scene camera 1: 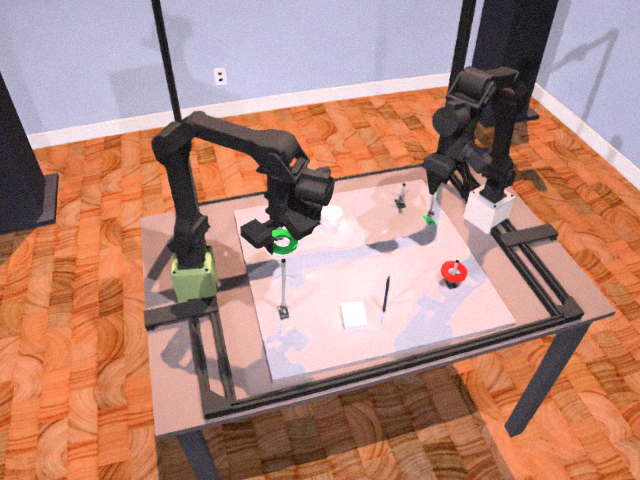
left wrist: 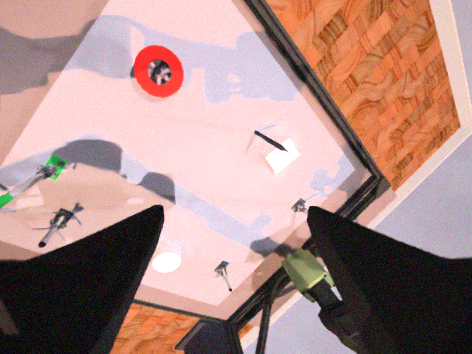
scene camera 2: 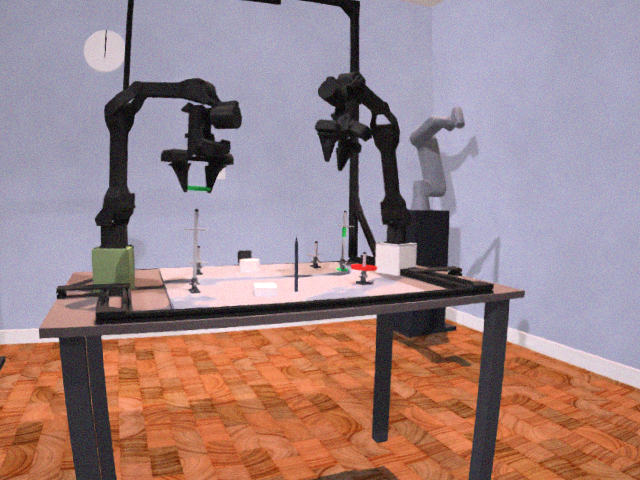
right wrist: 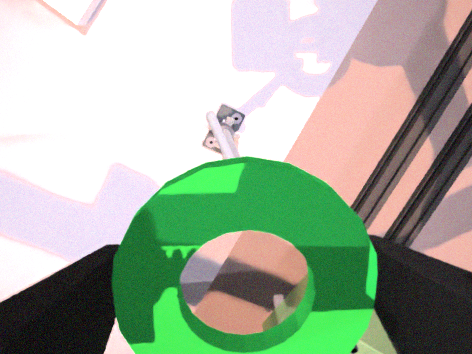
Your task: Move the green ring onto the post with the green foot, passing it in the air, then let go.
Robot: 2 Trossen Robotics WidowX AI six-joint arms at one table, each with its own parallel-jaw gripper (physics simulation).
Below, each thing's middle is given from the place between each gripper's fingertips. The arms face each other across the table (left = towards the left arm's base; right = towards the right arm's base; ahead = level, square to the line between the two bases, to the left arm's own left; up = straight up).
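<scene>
Counted from my left hand, the green ring (right wrist: 245,193) is 370 mm to the right, 60 mm below and 10 mm behind. The white disc (left wrist: 166,258) is well below that same hand, well behind it, and a good way to the right of it. As for the red ring (left wrist: 150,53), I find it 280 mm below my left hand, 80 mm to the left of it and 30 mm ahead of it.
From my right hand, the white disc is a long way behind, some way below and some way to the left. The red ring is 450 mm to the left of my right hand, 200 mm below it and 40 mm ahead of it, while the green ring is 10 mm above that hand.
</scene>
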